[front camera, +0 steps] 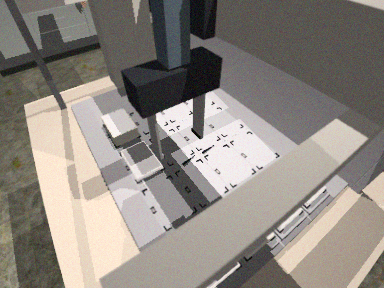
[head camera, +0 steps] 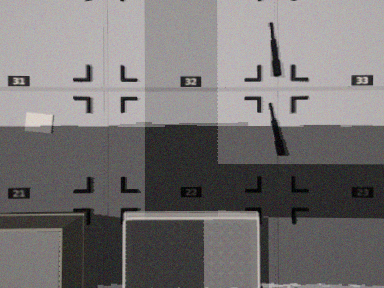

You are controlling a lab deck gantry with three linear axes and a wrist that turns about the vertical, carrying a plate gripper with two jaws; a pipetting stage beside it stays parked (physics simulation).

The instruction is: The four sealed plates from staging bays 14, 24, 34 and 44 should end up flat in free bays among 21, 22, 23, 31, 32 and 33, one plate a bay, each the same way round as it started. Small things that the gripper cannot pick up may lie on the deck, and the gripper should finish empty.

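Pixels of known places: gripper, fingertip midpoint: [front camera: 178,143]; robot's base, link origin: [front camera: 103,125].
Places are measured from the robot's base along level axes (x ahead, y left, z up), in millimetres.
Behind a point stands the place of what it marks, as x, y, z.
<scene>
My gripper [front camera: 179,146] @(358, 105, 158) is over the middle of the deck with its two jaws wide apart and nothing between them; it does not show in the head view. Bays 21, 22, 23, 31, 32 and 33 show in part in the head view, with no plate in the parts seen. Pale plates in the staging row, one [front camera: 316,197] @(620, 362, 21) at the right and another [front camera: 292,220] @(620, 256, 21) nearer, show in part behind the front beam [front camera: 240,200] @(614, 1, 400). Their bay numbers cannot be read.
Two thin black objects lie on the deck: one [head camera: 274,50] @(307, 239, 5) between bays 32 and 33, one [head camera: 278,131] @(311, 162, 6) between 22 and 23. A small white square [head camera: 39,122] @(83, 171, 1) lies in bay 21. A white-rimmed plate [front camera: 142,160] @(239, 43, 14) [head camera: 230,250] @(263, 54, 14) sits below bay 22, beside a taller pale block [front camera: 120,126] @(90, 40, 42) [head camera: 30,260] @(103, 60, 42).
</scene>
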